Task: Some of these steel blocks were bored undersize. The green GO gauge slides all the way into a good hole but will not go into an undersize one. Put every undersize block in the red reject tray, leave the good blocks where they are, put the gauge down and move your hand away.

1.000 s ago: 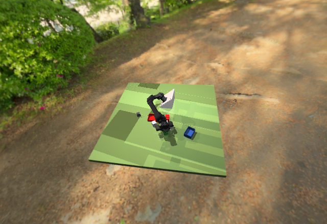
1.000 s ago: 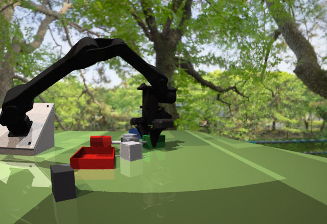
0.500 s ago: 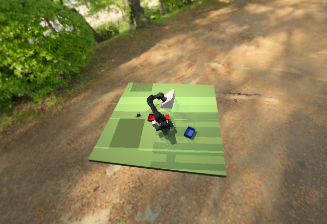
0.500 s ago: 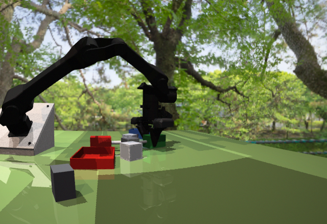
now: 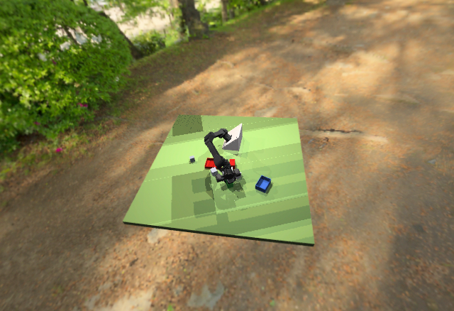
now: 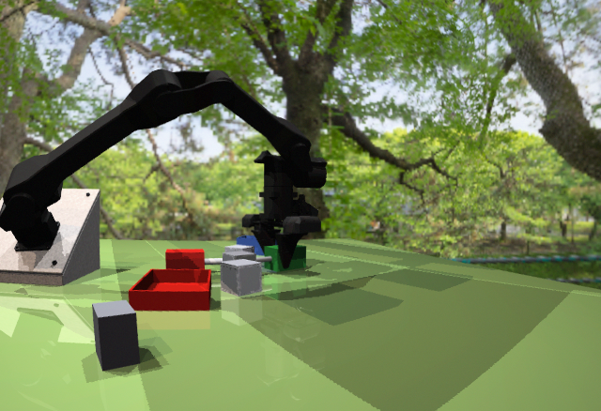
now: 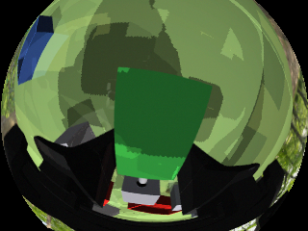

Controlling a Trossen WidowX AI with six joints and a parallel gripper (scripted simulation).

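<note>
Now: gripper tip 20 mm below the green GO gauge and 10 mm past it. From my gripper tip the other things lie so: blue tray: 270 mm to the left; red reject tray: 180 mm behind, 150 mm to the right; red block: 150 mm behind, 10 mm to the left, 10 mm above.
</note>
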